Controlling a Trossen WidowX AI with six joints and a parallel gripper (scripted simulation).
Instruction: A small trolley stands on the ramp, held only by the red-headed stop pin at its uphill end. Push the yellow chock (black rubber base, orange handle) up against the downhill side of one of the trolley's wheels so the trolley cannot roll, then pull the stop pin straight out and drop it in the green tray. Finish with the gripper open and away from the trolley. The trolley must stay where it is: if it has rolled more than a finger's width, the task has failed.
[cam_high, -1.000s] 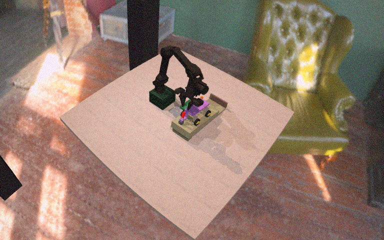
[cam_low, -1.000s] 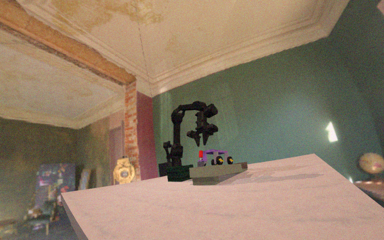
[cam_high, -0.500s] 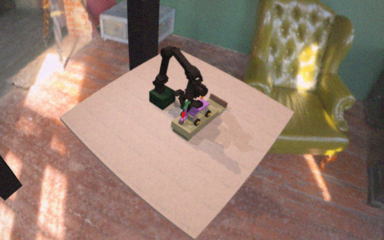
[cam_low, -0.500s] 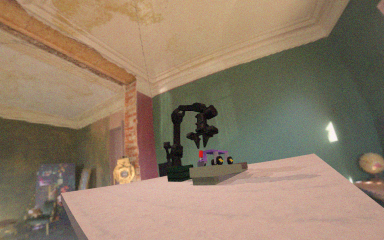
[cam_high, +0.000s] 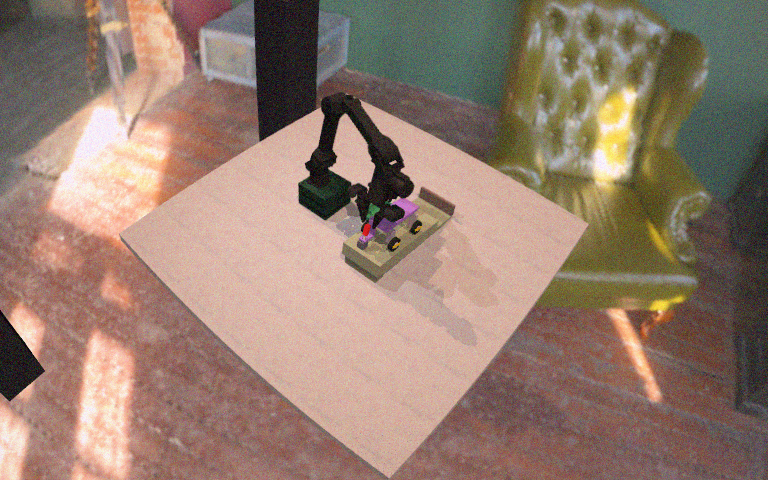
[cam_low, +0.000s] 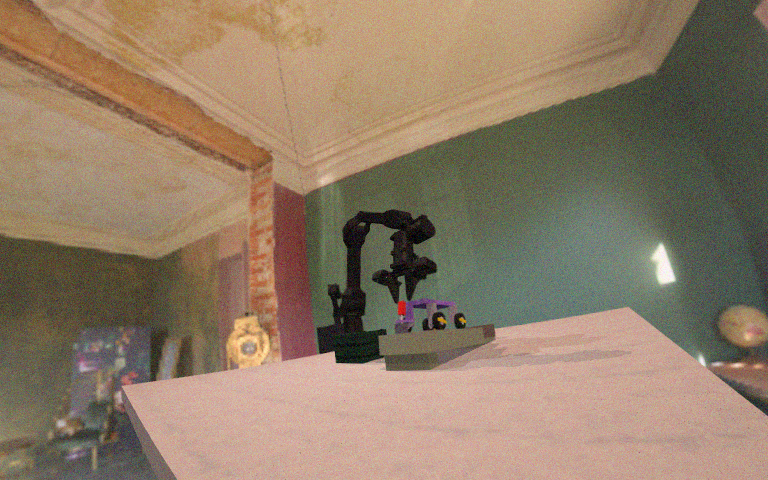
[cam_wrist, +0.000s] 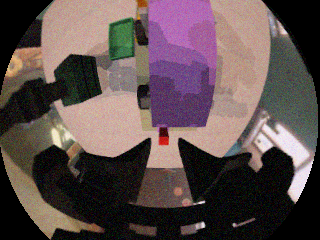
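Right now the red-headed stop pin is 1 cm to the right of my gripper tip and 4 cm below it. From my gripper tip the other things lie so: purple trolley: 2 cm ahead, 10 cm to the left, 6 cm below; ramp: 2 cm ahead, 11 cm to the left, 12 cm below; yellow chock: 2 cm behind, 21 cm to the left, 8 cm below.
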